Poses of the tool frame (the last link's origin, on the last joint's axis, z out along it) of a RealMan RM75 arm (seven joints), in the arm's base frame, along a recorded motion.
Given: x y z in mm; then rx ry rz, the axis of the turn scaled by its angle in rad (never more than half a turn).
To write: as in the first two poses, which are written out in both.
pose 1, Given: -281 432 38 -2.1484 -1.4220 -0.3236
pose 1, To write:
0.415 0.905 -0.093 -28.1
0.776 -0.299 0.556 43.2
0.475 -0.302 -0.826 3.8
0 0 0 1

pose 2, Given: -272 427 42 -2.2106 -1.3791 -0.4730
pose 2, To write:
0.430 0.902 0.034 -27.2
0.733 -0.371 0.570 42.7
0.527 -0.221 -0.821 4.2
0 0 0 1

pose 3, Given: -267 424 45 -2.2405 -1.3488 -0.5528
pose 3, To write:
0.437 0.894 0.100 -26.7
0.707 -0.410 0.576 42.4
0.556 -0.181 -0.811 4.5
0 0 0 1

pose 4, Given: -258 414 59 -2.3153 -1.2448 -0.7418
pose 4, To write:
0.460 0.849 0.260 -25.8
0.632 -0.519 0.575 41.4
0.623 -0.101 -0.776 5.9
0 0 0 1

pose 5, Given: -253 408 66 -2.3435 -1.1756 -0.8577
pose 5, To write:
0.464 0.814 0.350 -25.3
0.582 -0.577 0.573 40.8
0.668 -0.062 -0.741 6.6
0 0 0 1

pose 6, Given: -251 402 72 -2.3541 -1.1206 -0.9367
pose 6, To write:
0.463 0.787 0.408 -25.1
0.541 -0.616 0.572 40.2
0.702 -0.044 -0.711 7.2
0 0 0 1

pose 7, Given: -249 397 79 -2.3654 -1.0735 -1.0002
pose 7, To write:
0.462 0.761 0.456 -24.9
0.509 -0.649 0.566 39.7
0.727 -0.029 -0.687 7.9
0 0 0 1

